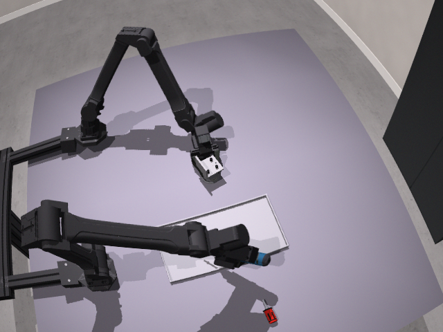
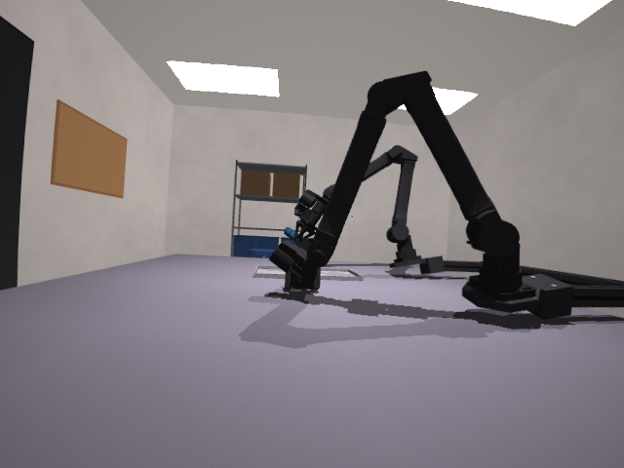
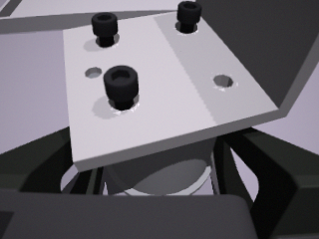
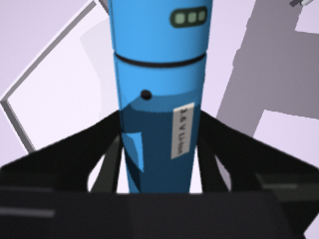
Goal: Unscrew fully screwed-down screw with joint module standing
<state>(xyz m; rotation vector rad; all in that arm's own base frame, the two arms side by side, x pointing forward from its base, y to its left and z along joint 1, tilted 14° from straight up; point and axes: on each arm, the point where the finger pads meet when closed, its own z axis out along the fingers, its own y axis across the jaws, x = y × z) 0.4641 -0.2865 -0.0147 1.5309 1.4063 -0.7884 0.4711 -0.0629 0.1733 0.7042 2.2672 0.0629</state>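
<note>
My left hand is 10 mm below the joint module body. Also, from my left hand: white tray 260 mm to the right, 20 mm below, 20 mm behind; white bracket 50 mm above; red hand screwdriver 570 mm to the right, 80 mm ahead, 10 mm below.
</note>
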